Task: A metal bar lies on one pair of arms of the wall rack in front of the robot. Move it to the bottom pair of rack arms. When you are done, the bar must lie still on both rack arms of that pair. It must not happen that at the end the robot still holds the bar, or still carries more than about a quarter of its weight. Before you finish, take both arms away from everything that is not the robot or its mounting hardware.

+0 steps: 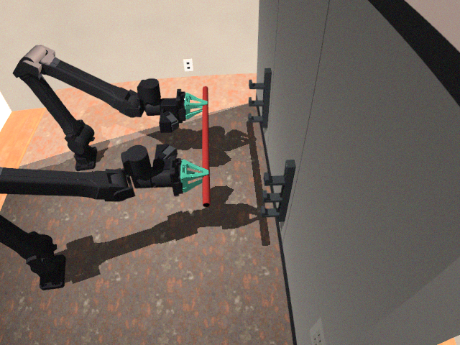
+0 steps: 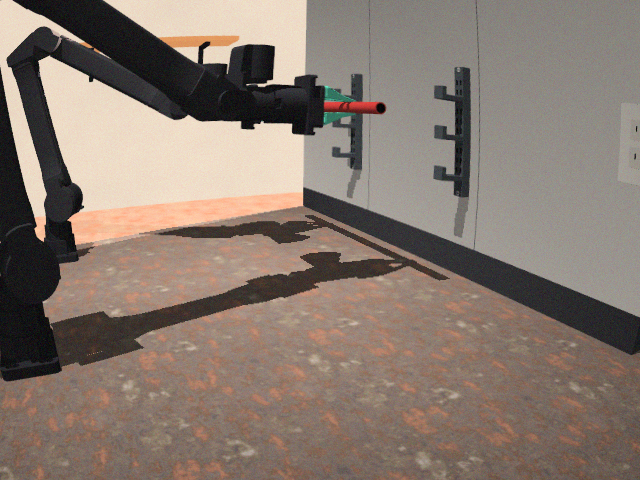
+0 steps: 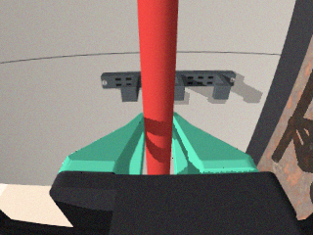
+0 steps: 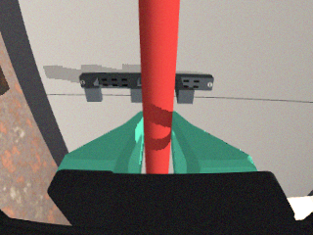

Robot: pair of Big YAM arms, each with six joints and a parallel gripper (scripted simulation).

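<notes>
Right now my right hand is 150 mm to the right of the red metal bar. Also, from my right hand: grey wall: 370 mm ahead, 120 mm to the left, 140 mm above; dark baseboard: 220 mm ahead, 110 mm to the left, 280 mm below.
Now: the red metal bar 150 mm to the right of my left hand and 10 mm ahead of it. From my left hand the other things lie so: grey wall 380 mm ahead, 180 mm to the right, 140 mm above; then dark baseboard 280 mm below, 230 mm ahead, 190 mm to the right.
</notes>
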